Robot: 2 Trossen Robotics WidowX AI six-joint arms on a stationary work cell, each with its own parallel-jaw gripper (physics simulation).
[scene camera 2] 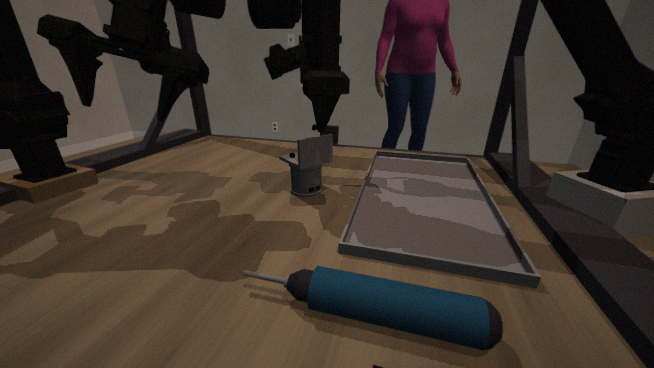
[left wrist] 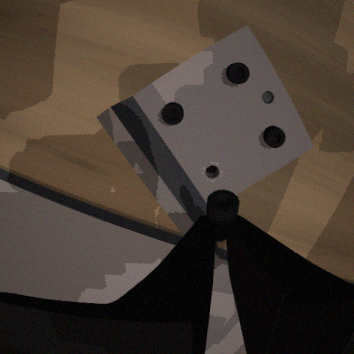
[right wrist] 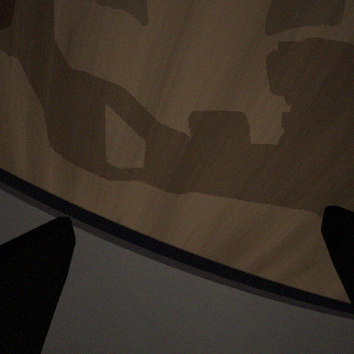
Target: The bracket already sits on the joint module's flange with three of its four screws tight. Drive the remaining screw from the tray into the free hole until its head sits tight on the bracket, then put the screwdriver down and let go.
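Where they show: left gripper, fingertip midpoint: (scene camera 2: 320, 131) (left wrist: 218, 226); right gripper, fingertip midpoint: (scene camera 2: 124, 113) (right wrist: 200, 226); left arm's base, origin of the base link: (scene camera 2: 615, 181); right arm's base, origin of the base link: (scene camera 2: 46, 174).
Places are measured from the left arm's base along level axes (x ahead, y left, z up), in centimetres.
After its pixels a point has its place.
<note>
The bracket (scene camera 2: 315, 152) @[x 42.3, y -15.3, z 2.2 cm] (left wrist: 240, 120) @[x 43.8, y -19.3, z 0.4 cm] sits on the joint module (scene camera 2: 306, 181) @[x 44.0, y -15.6, z -3.3 cm], its upright plate raised. In the left wrist view three dark screw heads (left wrist: 237, 73) @[x 46.0, y -19.2, z 0.7 cm] (left wrist: 172, 113) @[x 44.4, y -16.1, z 0.7 cm] (left wrist: 274, 136) @[x 43.0, y -20.9, z 0.7 cm] are in it, and the free hole (left wrist: 212, 171) @[x 41.1, y -17.9, z -0.2 cm] shows near the upright plate. My left gripper (scene camera 2: 322, 131) @[x 41.0, y -17.5, z 5.2 cm] (left wrist: 218, 226) @[x 41.0, y -17.5, z 5.2 cm] is shut on the remaining screw (left wrist: 223, 206) @[x 42.3, y -17.6, z 6.3 cm], head up, above the bracket's edge and beside the free hole. The blue screwdriver (scene camera 2: 397, 306) @[x 39.5, y 13.9, z -2.8 cm] lies on the table in front. My right gripper (scene camera 2: 124, 111) @[x 69.5, y -14.6, z 9.4 cm] (right wrist: 200, 226) @[x 69.5, y -14.6, z 9.4 cm] is open and empty, raised at the left of the picture.
The grey tray (scene camera 2: 435, 266) @[x 31.4, y 6.7, z -5.6 cm] lies right of the joint module, behind the screwdriver. Dark frame posts (scene camera 2: 521, 120) @[x 1.2, y -17.5, z 5.8 cm] stand at the table's sides. A person in a pink top (scene camera 2: 419, 40) stands behind the table. A dark-edged grey surface (right wrist: 175, 300) shows below the right gripper.
</note>
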